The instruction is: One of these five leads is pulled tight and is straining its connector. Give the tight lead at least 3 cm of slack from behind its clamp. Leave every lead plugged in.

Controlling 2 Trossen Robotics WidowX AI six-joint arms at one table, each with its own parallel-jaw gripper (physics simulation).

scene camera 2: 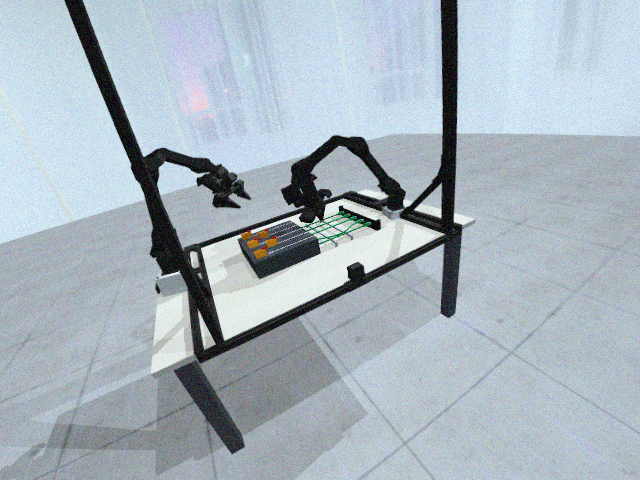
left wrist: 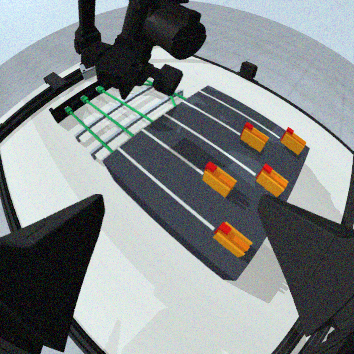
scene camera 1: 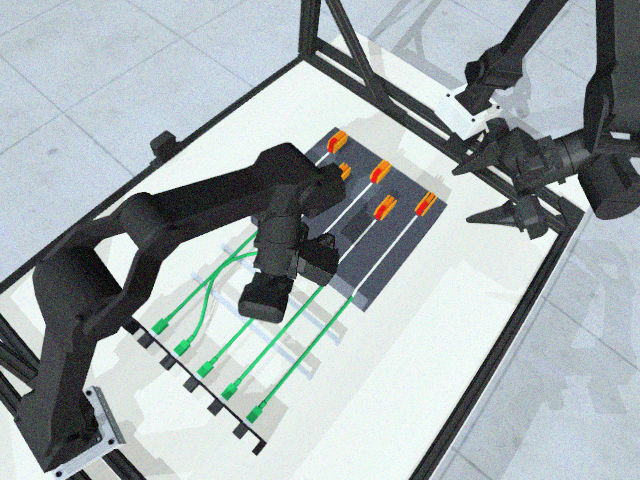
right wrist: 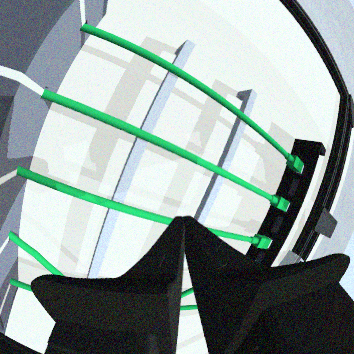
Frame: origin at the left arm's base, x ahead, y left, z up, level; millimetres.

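Seen in the pictures: left gripper, between the fingertips: (scene camera 2: 245,203) (left wrist: 184,203) (scene camera 1: 459,196); right gripper, between the fingertips: (scene camera 2: 322,219) (left wrist: 123,98) (right wrist: 182,222); left arm's base, origin of its link: (scene camera 2: 172,269) (scene camera 1: 473,101); right arm's base, origin of its link: (scene camera 2: 395,207) (scene camera 1: 74,432).
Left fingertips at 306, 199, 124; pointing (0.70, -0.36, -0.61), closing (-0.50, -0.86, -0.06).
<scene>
Pixels of each thing's top centre, then the offset from my left fingertips to it, as dx, dy, dz. "spot": a spot on its surface instead. Level surfaces: height alone.
- outer lead, a spot on its surface: (right wrist: 210,92) (scene camera 1: 313,342) spot: +277, +38, -174
- dark block, a spot on its surface: (left wrist: 165,167) spot: +102, -38, -135
- end clamp, a spot on its surface: (left wrist: 232,240) (scene camera 1: 428,202) spot: -32, -50, -114
- strip, a spot on its surface: (right wrist: 245,107) (scene camera 1: 303,366) spot: +313, +61, -180
- white table, height of its surface: dz -201
Five green leads, one of them the outer lead (scene camera 1: 306,352) (right wrist: 210,92), run from plugs at the black connector strip (scene camera 1: 192,382) (right wrist: 302,150) to a dark block (scene camera 1: 395,258) (left wrist: 165,167). Their white parts run along its top to orange clamps with red parts, such as the end clamp (scene camera 1: 425,204) (left wrist: 232,240). In scene camera 1 the two leftmost leads cross; one bends widely. I cannot tell which lead is tight. My right gripper (scene camera 2: 320,219) (right wrist: 182,222) is shut and empty, its tips over the middle lead; contact is unclear. My left gripper (scene camera 1: 460,196) (scene camera 2: 244,202) (left wrist: 184,203) is open and empty, high beyond the clamp end.
Two pale bars, one nearer the strip (scene camera 1: 297,361) (right wrist: 245,107), lie crosswise under the leads. The right arm (scene camera 1: 206,201) covers parts of the block and leads in scene camera 1. A black frame edges the white table (scene camera 2: 310,289), with a small black box (scene camera 2: 356,271) on one side.
</scene>
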